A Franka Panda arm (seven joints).
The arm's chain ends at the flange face. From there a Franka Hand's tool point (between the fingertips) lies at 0.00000 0.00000 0.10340 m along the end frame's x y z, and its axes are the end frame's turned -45 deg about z.
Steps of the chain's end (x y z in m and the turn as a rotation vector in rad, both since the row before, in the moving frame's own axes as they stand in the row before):
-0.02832, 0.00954, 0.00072, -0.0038, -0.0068, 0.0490
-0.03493, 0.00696, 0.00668, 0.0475, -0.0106, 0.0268
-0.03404, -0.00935, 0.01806, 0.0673, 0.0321, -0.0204
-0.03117, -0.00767, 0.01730, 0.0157, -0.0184, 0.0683
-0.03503, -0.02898, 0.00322, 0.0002, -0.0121, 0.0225
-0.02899, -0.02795, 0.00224, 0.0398, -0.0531, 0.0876
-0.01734, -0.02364, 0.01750, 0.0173, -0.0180, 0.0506
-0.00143, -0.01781, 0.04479, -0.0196, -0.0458, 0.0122
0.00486, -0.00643, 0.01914, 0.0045, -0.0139, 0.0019
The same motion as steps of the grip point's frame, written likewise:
-0.02754, -0.01352, 0.00072, 0.0021, -0.0075, 0.0490
-0.02687, -0.02399, 0.00656, 0.0411, 0.0261, 0.0268
-0.01022, -0.03333, 0.01777, 0.0249, 0.0703, -0.0204
-0.01673, -0.02996, 0.01727, 0.0241, -0.0019, 0.0683
-0.00514, -0.04617, 0.00321, 0.0087, -0.0084, 0.0225
-0.00141, -0.04708, 0.00201, 0.0657, -0.0094, 0.0876
0.00447, -0.03156, 0.01747, 0.0250, -0.0005, 0.0506
0.00681, -0.01555, 0.04466, 0.0185, -0.0462, 0.0122
0.00730, -0.00246, 0.01913, 0.0130, -0.0066, 0.0019

